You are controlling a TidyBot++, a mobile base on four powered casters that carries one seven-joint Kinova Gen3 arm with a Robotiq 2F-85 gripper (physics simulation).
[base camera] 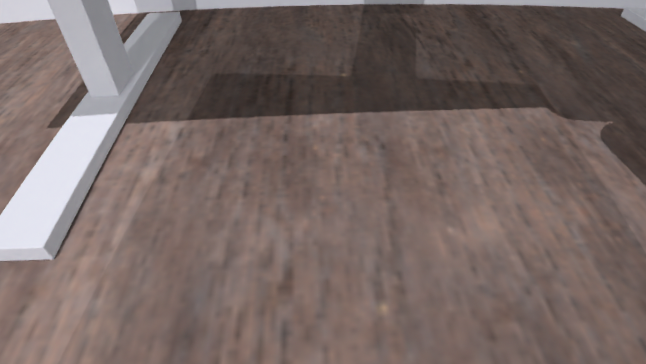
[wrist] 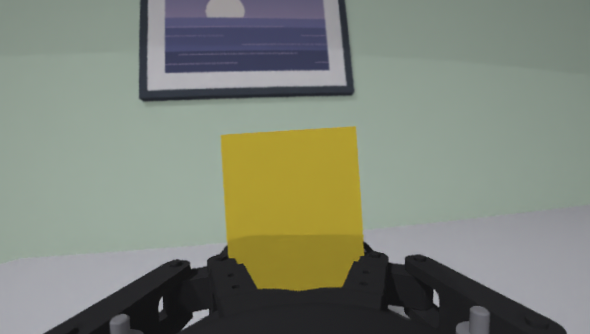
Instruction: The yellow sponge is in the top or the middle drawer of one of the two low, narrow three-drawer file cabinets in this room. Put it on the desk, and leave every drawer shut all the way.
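Observation:
The yellow sponge [wrist: 292,185] stands out beyond the fingers in the middle of the wrist view. My gripper [wrist: 296,249] is shut on it, with one black finger at each side of its lower part. A pale grey surface, which looks like the desk top [wrist: 520,260], shows behind and below the fingers. I cannot tell how high the sponge is above it. In the base camera view a white desk leg [base camera: 95,50] stands on a long foot [base camera: 65,175] at the left. The file cabinets and their drawers do not show in either view.
A framed seascape picture [wrist: 245,93] hangs on the pale green wall [wrist: 100,175] beyond the desk. Brown wood floor [base camera: 350,225] runs under the desk, with dark shadows across its far part. Part of another white foot [base camera: 636,19] shows at the top right of the base camera view.

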